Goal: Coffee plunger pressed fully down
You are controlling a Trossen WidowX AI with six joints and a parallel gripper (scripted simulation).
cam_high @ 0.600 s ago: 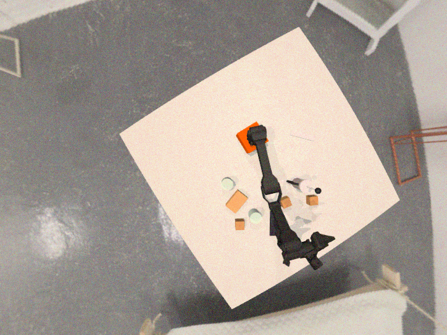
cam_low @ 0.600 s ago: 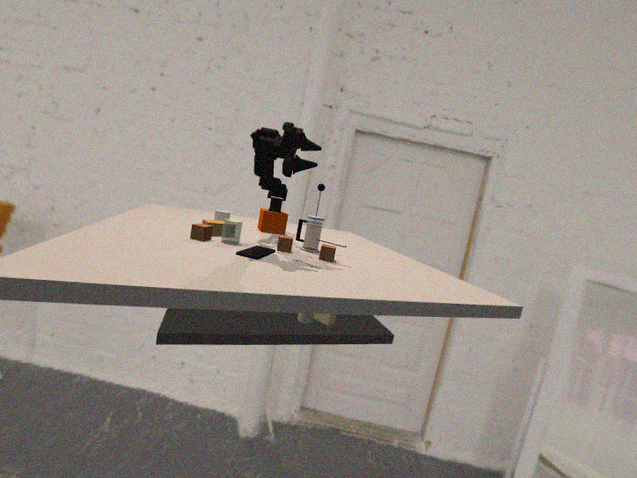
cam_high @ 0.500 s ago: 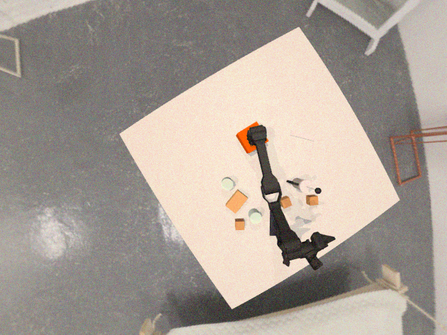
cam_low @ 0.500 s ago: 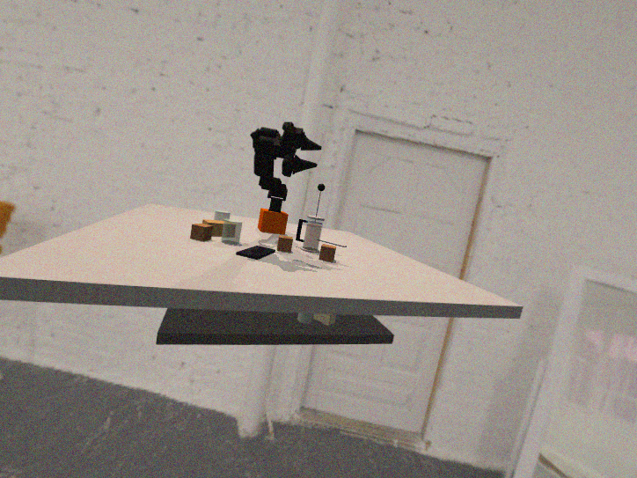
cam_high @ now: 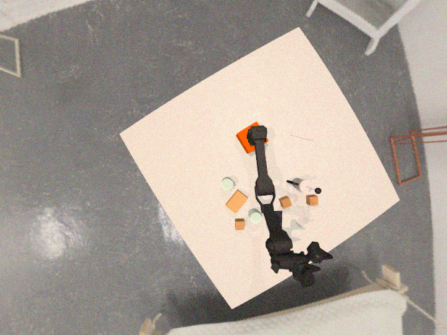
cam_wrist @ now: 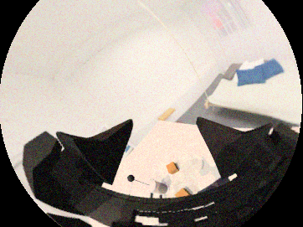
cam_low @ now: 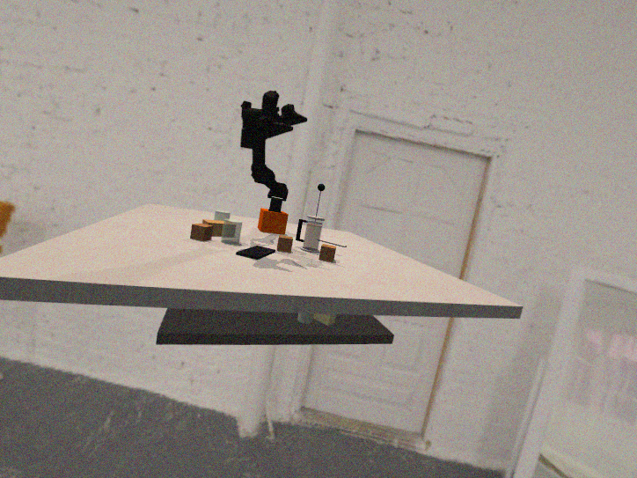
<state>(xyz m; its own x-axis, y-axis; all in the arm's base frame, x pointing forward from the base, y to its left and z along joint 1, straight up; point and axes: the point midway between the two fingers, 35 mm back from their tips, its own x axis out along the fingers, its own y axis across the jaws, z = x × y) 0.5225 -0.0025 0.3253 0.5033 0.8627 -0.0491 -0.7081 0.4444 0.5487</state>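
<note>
The coffee press is 30 cm below my gripper tip, 22 cm behind it and 12 cm to the left of it. Also, from my gripper tip: dark flat slab: 42 cm below, 7 cm to the right, 3 cm behind.
</note>
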